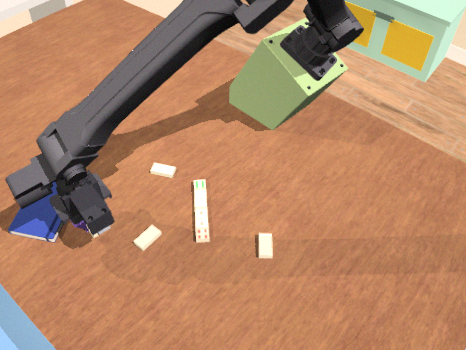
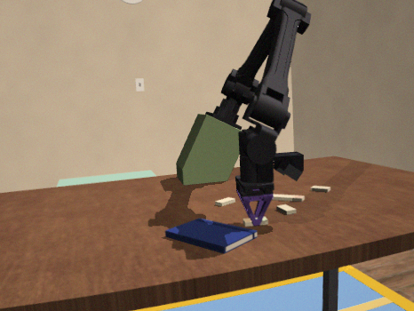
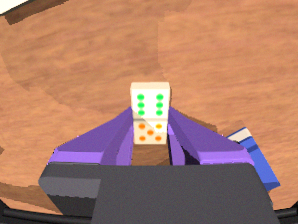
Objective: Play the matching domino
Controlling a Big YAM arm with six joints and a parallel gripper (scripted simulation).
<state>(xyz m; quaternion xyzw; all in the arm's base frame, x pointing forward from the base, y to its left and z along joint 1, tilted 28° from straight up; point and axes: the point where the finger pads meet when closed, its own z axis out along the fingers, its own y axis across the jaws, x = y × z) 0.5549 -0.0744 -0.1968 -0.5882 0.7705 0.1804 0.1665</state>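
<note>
The book lies 3 cm ahead of my hand and 12 cm to the right of it.
</note>
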